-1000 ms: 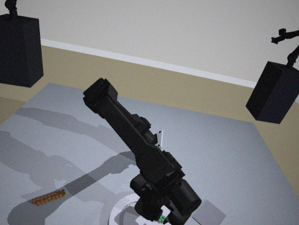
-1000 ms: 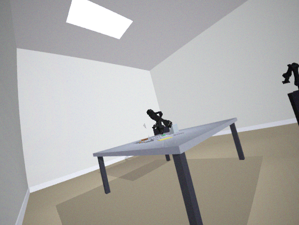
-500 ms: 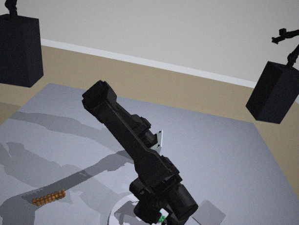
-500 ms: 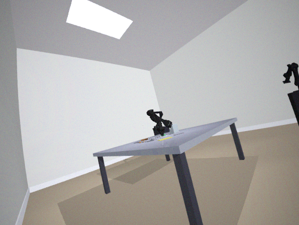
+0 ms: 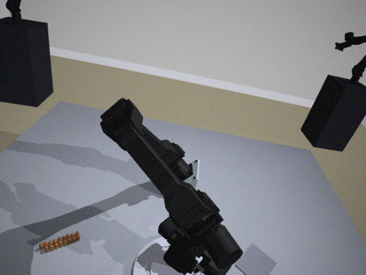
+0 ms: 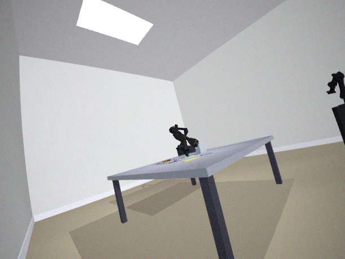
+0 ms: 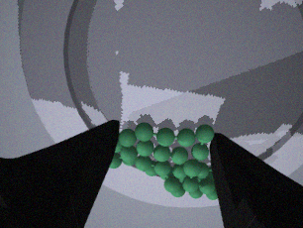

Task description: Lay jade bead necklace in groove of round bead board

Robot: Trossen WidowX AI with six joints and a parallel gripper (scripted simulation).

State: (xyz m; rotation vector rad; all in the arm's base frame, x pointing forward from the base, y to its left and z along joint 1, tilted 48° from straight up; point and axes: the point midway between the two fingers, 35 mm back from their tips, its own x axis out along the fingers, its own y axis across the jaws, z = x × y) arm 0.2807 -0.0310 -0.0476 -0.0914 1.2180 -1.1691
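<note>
Now: the round bead board 3 cm to the right of my gripper tip, 2 cm ahead of it and 1 cm below it. Also, from my gripper tip: yellow strip (21 cm ahead, 19 cm to the left, 1 cm below); flat grey square (20 cm to the left, 3 cm behind, 1 cm below).
</note>
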